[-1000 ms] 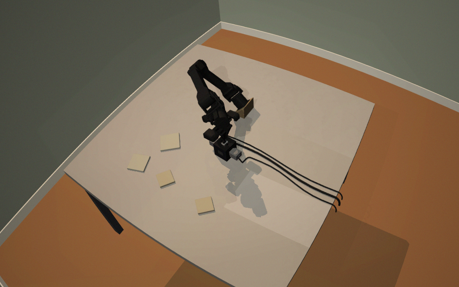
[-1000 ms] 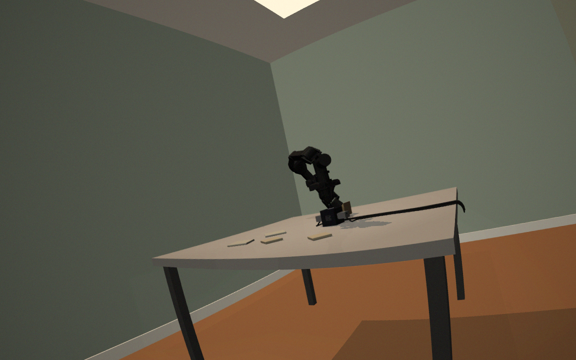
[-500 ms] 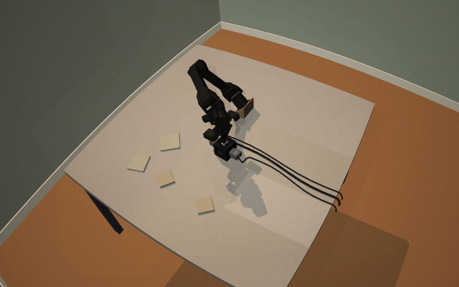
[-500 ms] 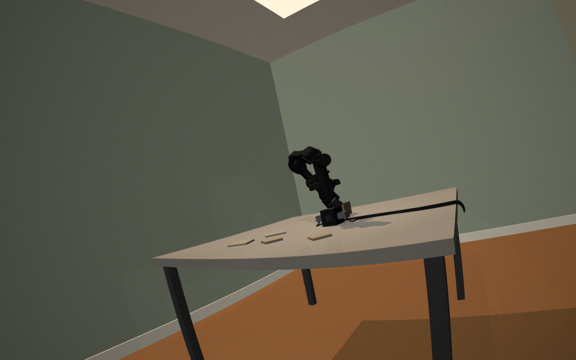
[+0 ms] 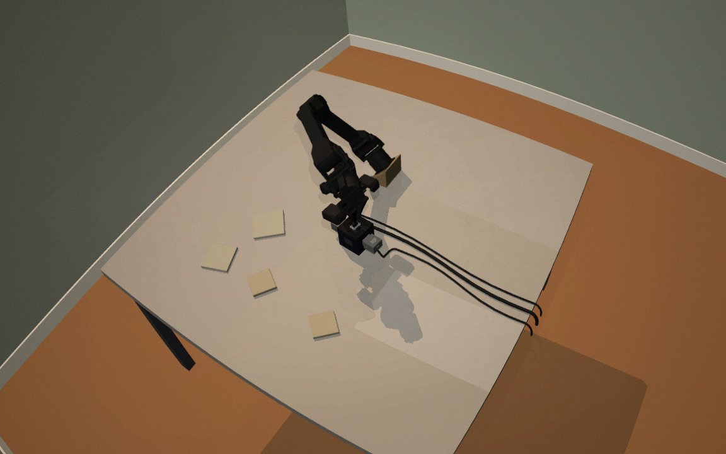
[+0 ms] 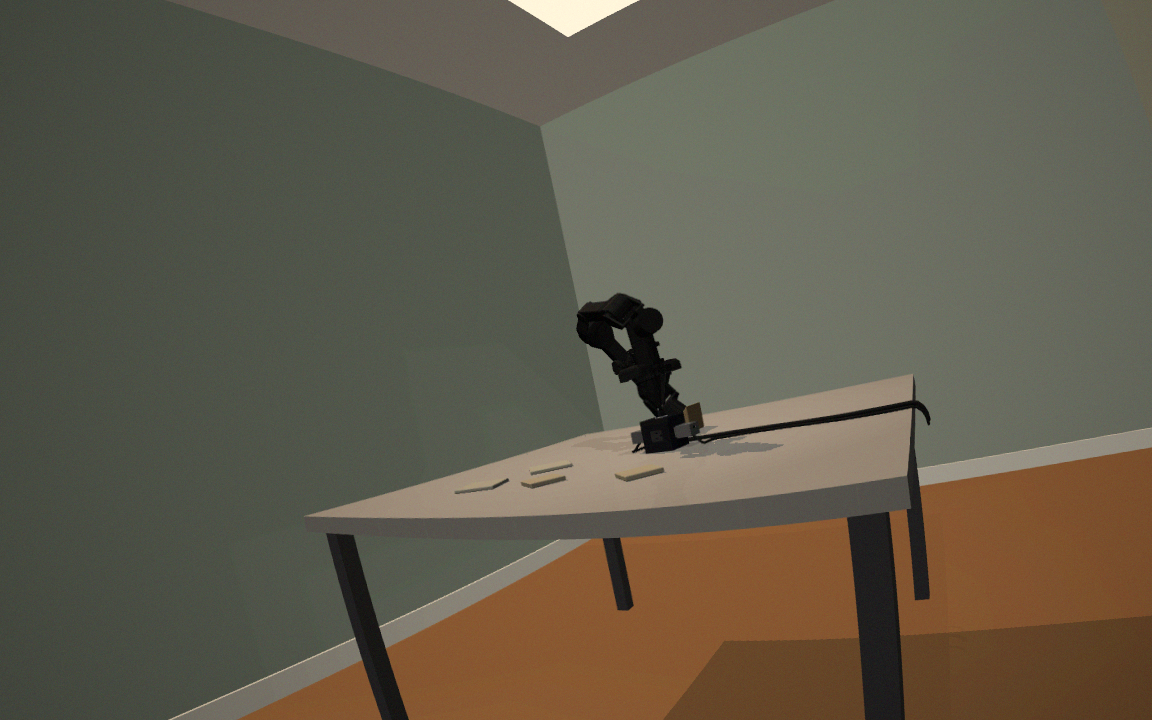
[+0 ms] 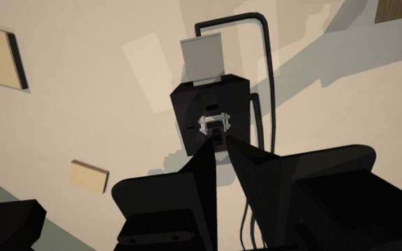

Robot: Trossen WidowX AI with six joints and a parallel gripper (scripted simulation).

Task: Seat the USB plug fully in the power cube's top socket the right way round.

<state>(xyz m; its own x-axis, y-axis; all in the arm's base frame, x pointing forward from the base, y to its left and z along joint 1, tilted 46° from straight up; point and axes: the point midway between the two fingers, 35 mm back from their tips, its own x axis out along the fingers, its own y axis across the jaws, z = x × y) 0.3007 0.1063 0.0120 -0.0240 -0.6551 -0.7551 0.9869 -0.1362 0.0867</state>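
The dark USB plug is 10 mm below my gripper tip. From my gripper tip the other things lie so: socket: 30 mm below.
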